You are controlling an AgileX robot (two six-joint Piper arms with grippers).
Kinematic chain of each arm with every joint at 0, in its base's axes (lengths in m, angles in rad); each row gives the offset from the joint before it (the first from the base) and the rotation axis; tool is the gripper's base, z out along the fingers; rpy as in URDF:
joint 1: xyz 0 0 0.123 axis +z
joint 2: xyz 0 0 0 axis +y
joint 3: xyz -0.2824 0 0.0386 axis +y
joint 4: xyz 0.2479 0 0.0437 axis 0.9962 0 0.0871
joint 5: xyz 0 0 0 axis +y
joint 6: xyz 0.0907 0 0.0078 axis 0.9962 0 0.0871
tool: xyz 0 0 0 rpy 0 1.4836 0
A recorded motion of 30 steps. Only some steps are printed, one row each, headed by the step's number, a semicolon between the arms.
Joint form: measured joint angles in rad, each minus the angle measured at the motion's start. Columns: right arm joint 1, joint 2, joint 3, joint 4, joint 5, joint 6; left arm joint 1, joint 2, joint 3, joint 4, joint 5, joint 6.
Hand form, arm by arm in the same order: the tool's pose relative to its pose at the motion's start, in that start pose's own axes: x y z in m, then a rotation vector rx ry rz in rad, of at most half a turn. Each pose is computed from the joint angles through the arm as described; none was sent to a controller.
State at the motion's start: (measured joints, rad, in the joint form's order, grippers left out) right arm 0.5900 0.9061 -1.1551 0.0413 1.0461 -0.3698; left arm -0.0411 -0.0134 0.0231 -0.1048 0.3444 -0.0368
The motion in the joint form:
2: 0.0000 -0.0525 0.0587 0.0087 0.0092 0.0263; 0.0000 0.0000 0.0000 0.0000 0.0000 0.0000
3: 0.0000 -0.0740 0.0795 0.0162 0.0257 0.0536; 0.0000 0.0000 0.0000 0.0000 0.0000 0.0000
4: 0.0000 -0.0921 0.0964 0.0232 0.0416 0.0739; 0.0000 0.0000 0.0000 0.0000 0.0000 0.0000
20: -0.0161 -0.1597 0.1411 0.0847 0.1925 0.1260; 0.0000 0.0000 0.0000 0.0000 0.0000 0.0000
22: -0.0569 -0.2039 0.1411 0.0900 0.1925 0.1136; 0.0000 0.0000 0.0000 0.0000 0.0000 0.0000
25: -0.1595 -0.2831 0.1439 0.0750 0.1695 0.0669; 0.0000 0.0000 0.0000 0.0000 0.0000 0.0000
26: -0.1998 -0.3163 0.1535 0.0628 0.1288 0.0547; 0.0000 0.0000 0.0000 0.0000 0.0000 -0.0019
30: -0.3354 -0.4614 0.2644 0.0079 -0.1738 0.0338; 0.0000 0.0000 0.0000 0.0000 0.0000 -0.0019
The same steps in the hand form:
2: 0.0151 0.0063 -0.0031 -0.0123 0.0118 0.0309; 0.0000 0.0000 0.0000 0.0000 0.0000 0.0000
3: 0.0216 0.0095 -0.0049 -0.0237 0.0247 0.0618; 0.0000 0.0000 0.0000 0.0000 0.0000 0.0000
4: 0.0272 0.0122 -0.0065 -0.0341 0.0368 0.0853; 0.0000 0.0000 0.0000 0.0000 0.0000 0.0000
20: 0.0517 0.0258 -0.0172 -0.1157 0.1446 0.1709; 0.0000 0.0000 0.0000 0.0000 0.0000 0.0000
22: 0.0564 0.0245 -0.0287 -0.0801 0.1059 0.1856; 0.0000 0.0000 0.0000 0.0000 0.0000 0.0000
25: 0.0655 0.0203 -0.0481 0.0380 0.0337 0.1941; 0.0000 0.0000 0.0000 0.0000 0.0000 0.0000
26: 0.0685 0.0184 -0.0543 0.1027 -0.0129 0.1990; 0.0000 0.0000 0.0000 0.0000 0.0000 -0.0019
30: 0.0815 0.0139 -0.0680 0.3949 -0.2607 0.1991; 0.0000 0.0000 0.0000 0.0000 0.0000 -0.0019

